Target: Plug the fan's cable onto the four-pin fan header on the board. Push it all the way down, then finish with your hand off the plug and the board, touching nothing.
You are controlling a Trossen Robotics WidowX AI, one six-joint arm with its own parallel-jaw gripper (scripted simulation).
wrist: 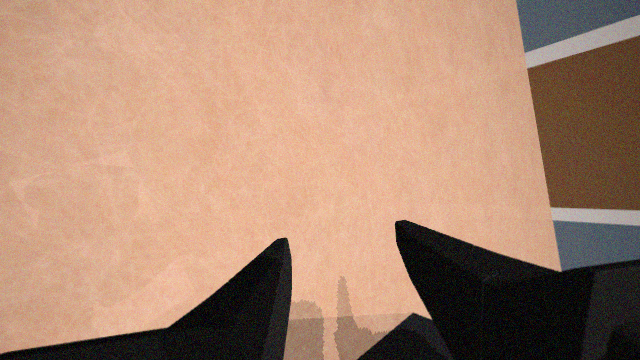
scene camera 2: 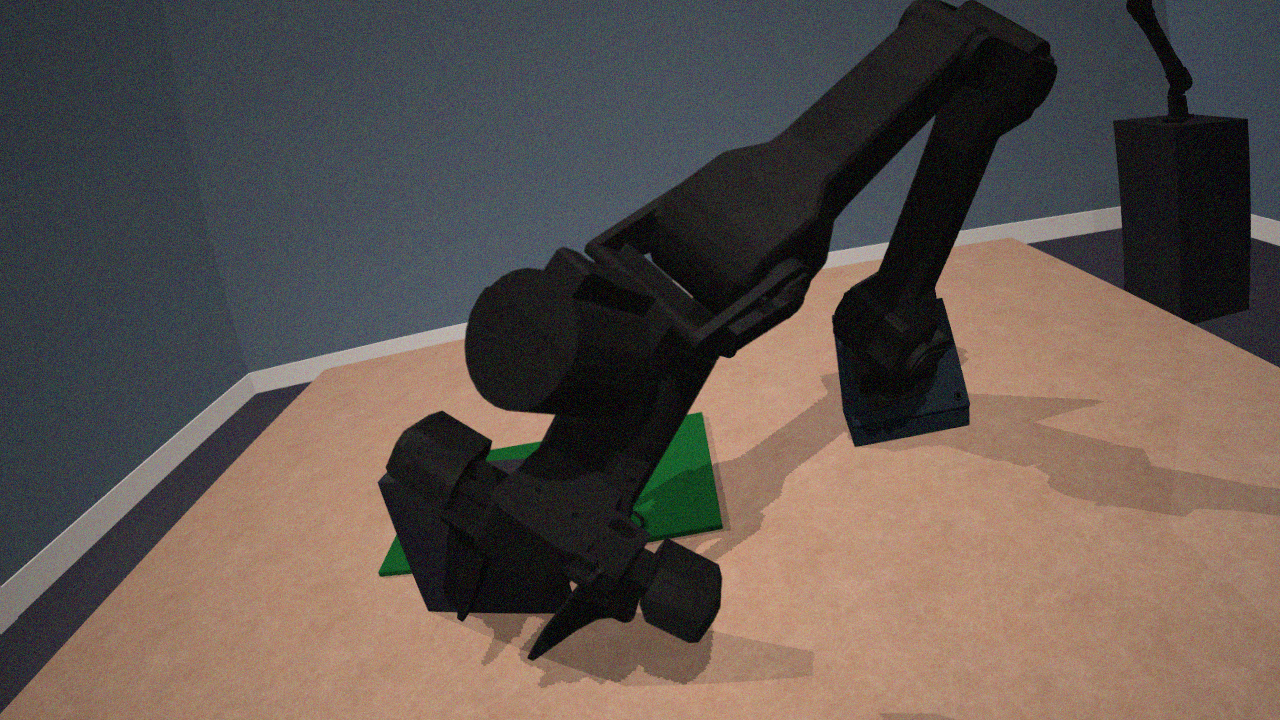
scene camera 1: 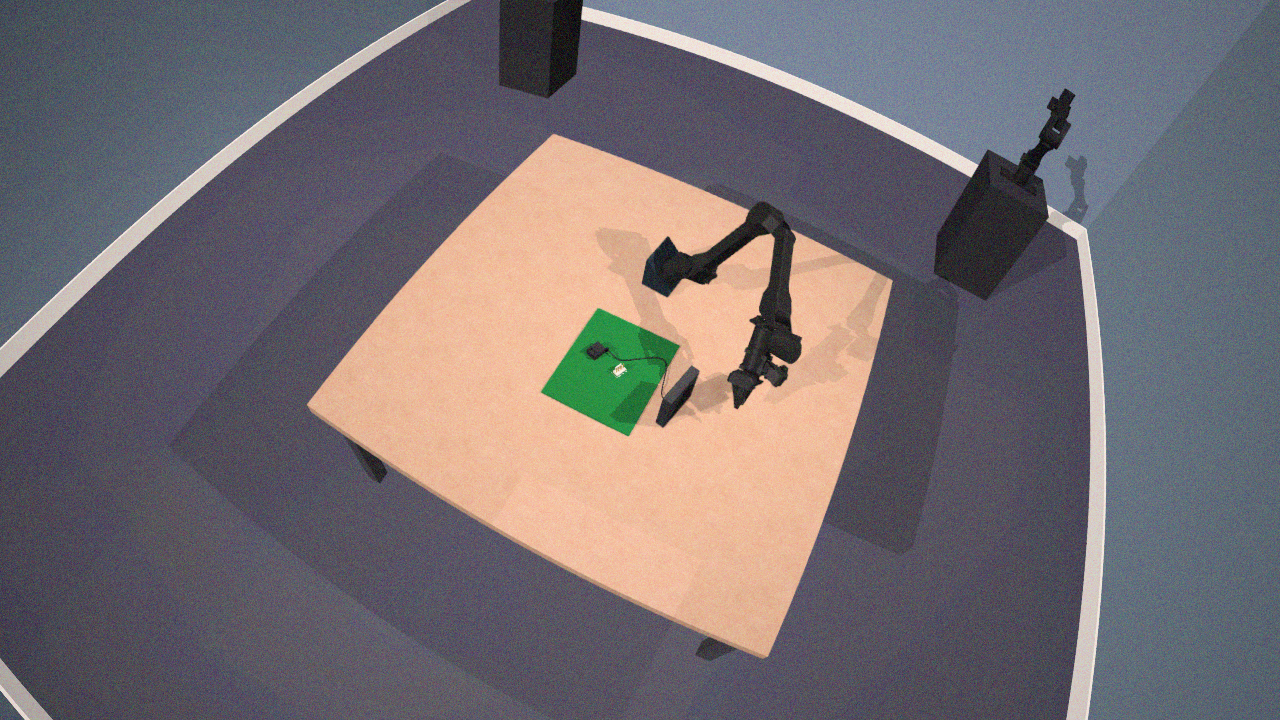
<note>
I see my gripper, a dark fan and a green board.
My gripper also shows in the wrist view and in scene camera 1.
</note>
